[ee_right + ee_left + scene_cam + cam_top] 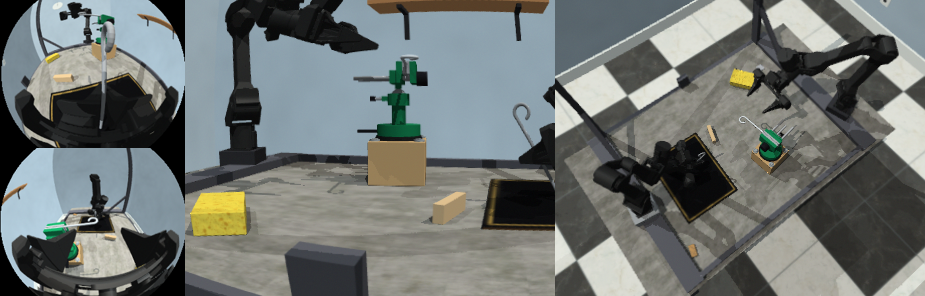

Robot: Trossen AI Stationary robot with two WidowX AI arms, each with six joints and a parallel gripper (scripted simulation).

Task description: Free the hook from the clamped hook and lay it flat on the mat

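My right gripper is now 20 mm short of the black mat, 40 mm to the left of it and 80 mm above it. Also, from my right hand: small wooden block 110 mm behind, 120 mm to the left, 70 mm below.
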